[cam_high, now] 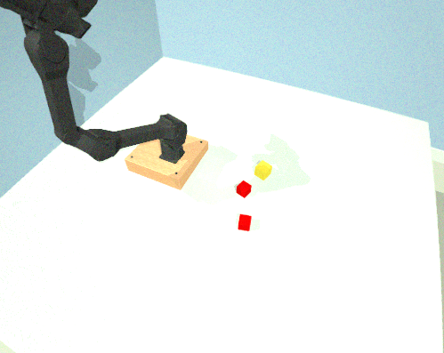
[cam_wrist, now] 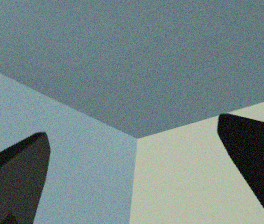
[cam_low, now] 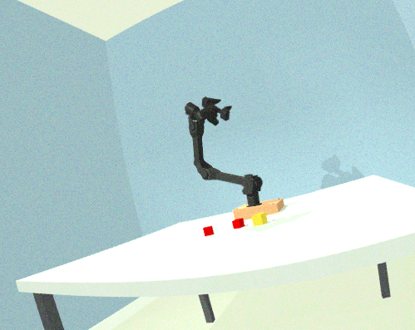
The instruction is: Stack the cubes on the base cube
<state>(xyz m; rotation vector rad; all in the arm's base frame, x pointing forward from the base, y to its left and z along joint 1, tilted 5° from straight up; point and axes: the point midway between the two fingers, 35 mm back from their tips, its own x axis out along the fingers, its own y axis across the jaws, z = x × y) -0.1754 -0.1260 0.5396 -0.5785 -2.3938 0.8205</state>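
Now: the yellow cube 490 mm ahead of my gripper tip, 150 mm to the left of it and 590 mm below it.
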